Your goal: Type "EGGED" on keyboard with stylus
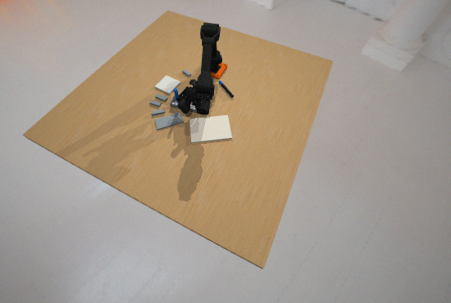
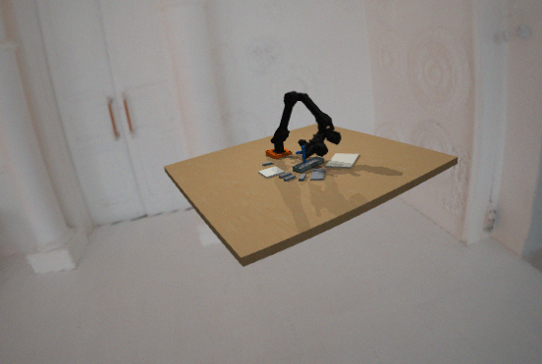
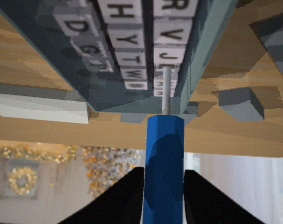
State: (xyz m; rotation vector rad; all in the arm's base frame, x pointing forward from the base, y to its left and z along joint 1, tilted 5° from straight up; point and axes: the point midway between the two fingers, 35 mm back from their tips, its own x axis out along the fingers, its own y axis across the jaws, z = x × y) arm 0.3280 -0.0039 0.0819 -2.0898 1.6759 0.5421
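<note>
Right now my gripper tip is 6 cm above the E key. From my gripper tip the other things lie so: grey slab: 11 cm ahead, 1 cm to the left, 6 cm below.
</note>
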